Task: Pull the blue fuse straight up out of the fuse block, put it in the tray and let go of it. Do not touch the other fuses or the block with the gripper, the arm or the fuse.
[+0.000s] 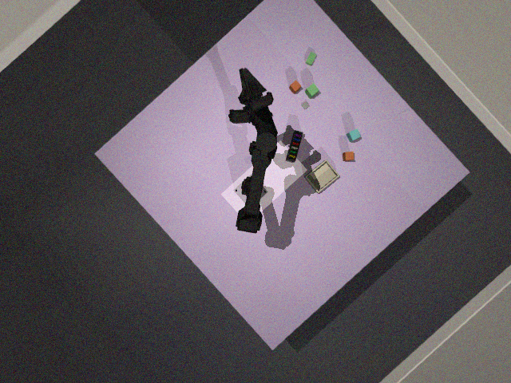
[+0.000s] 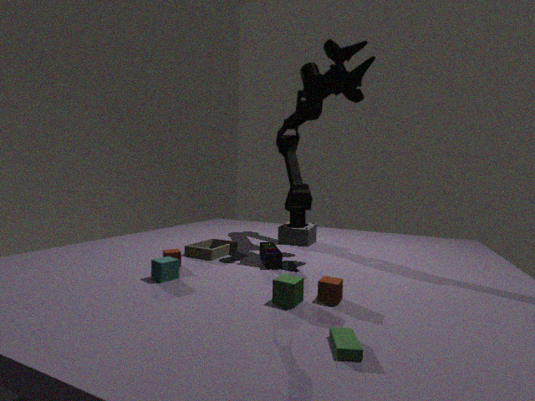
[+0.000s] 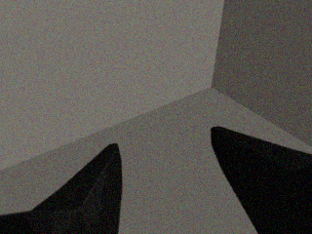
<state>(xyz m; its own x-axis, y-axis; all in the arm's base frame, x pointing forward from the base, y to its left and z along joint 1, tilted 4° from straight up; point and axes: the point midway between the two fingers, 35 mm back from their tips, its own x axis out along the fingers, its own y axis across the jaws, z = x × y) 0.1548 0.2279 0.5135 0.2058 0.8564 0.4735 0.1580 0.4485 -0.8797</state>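
Now: gripper tip 12 cm short of the blue fuse, 22 cm to the left of it and 56 cm above it. Round my gripper tip: tray (10 cm ahead, 43 cm to the right, 58 cm below); then flat green block (44 cm ahead, 4 cm to the left, 57 cm below); then green cube (33 cm ahead, 9 cm to the right, 56 cm below).
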